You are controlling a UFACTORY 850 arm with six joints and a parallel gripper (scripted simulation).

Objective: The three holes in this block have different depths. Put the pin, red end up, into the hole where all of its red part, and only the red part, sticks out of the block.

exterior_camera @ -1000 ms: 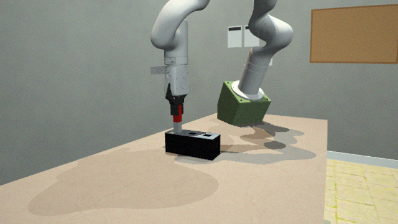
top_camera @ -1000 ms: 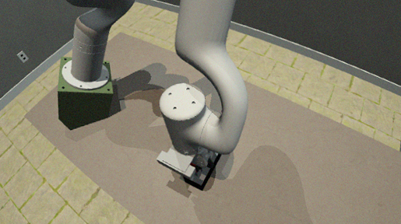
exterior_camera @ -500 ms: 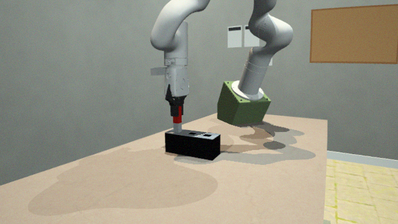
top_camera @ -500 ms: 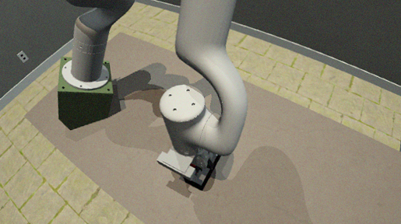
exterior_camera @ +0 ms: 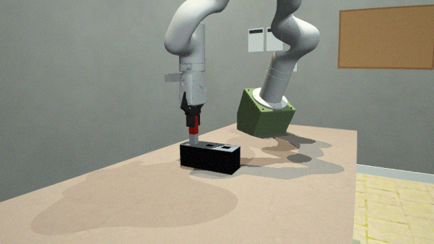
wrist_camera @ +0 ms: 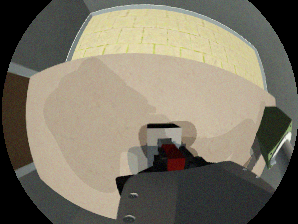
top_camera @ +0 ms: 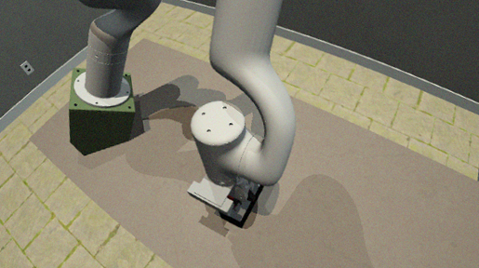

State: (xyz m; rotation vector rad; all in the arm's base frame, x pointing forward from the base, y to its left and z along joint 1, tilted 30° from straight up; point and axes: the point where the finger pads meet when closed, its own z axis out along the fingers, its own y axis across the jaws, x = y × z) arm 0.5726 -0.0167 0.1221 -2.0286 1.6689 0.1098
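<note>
The pin is 2 cm below my hand. From my hand the other things lie so: black block 2 cm behind, 6 cm to the left, 11 cm below.
</note>
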